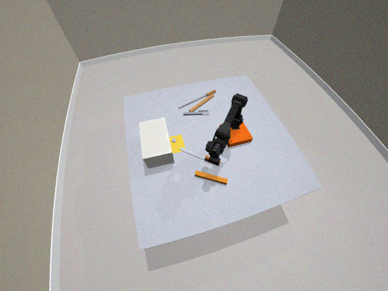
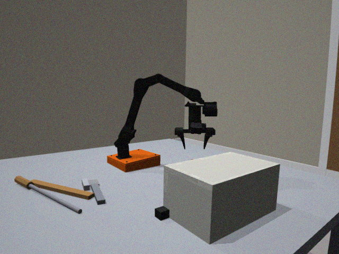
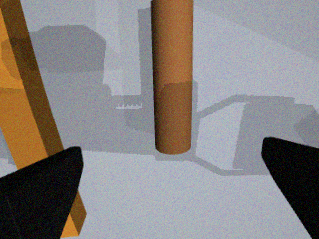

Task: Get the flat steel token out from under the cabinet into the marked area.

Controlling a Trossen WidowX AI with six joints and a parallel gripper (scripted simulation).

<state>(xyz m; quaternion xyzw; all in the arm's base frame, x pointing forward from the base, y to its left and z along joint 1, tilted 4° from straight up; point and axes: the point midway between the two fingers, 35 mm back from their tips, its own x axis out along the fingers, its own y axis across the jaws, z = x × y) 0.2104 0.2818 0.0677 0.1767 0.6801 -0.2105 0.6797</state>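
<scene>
My gripper tip is 11 cm to the right of the orange flat bar, 8 cm above it and 5 cm short of it. Round my gripper tip: small grey token (27 cm ahead, 23 cm to the right, 9 cm below); then wooden stick (60 cm to the right, 9 cm below).
</scene>
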